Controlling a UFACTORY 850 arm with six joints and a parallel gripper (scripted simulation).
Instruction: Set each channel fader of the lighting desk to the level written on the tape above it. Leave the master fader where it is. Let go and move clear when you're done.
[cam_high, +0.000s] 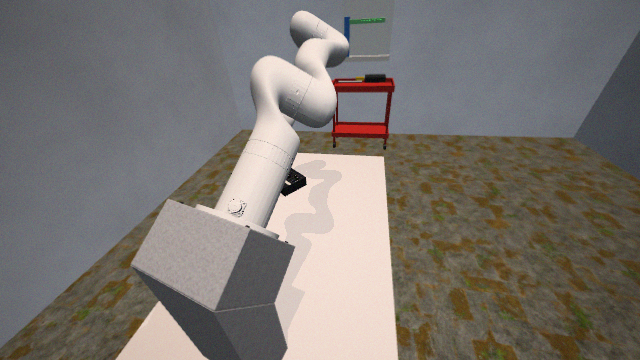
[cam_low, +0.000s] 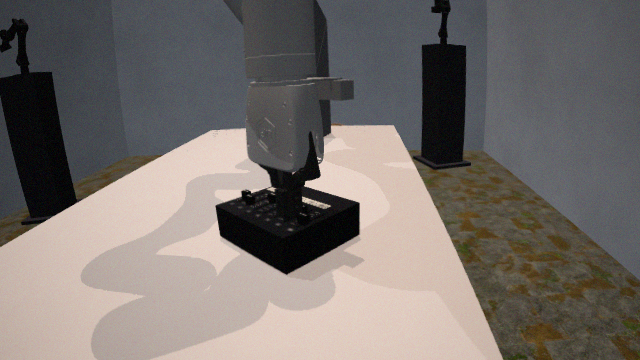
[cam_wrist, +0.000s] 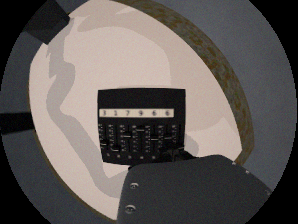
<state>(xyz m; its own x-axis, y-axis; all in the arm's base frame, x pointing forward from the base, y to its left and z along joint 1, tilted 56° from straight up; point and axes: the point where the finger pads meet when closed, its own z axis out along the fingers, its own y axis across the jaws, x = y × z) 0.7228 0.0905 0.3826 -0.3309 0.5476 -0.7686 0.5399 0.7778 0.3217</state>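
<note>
My hand is 100 mm past the fader cap, 50 mm to the left of it and 10 mm above it.
</note>
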